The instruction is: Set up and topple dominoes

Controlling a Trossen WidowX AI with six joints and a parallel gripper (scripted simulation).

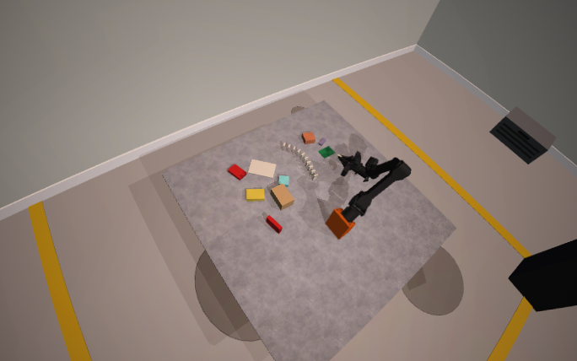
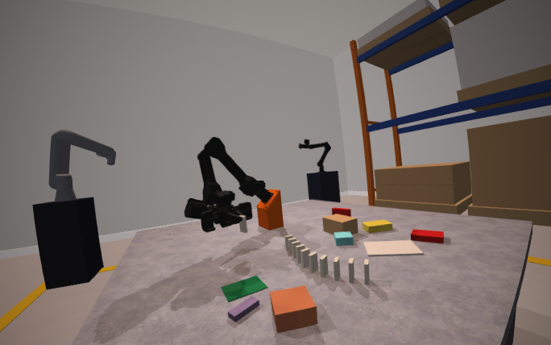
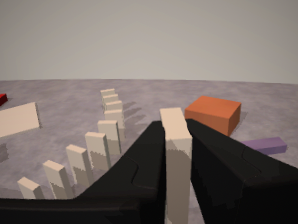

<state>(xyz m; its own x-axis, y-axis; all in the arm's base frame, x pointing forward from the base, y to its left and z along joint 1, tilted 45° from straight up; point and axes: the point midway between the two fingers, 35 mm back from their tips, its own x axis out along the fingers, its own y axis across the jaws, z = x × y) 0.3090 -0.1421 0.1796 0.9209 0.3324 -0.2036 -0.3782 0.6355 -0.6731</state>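
My gripper tip is 13 cm short of the green tile, 5 cm to the left of it and 14 cm above it. From my gripper tip the other things lie so: purple block: 21 cm ahead, 7 cm to the right, 13 cm below; then orange block: 27 cm ahead, 1 cm to the left, 12 cm below; then teal block: 6 cm ahead, 33 cm to the left, 13 cm below.
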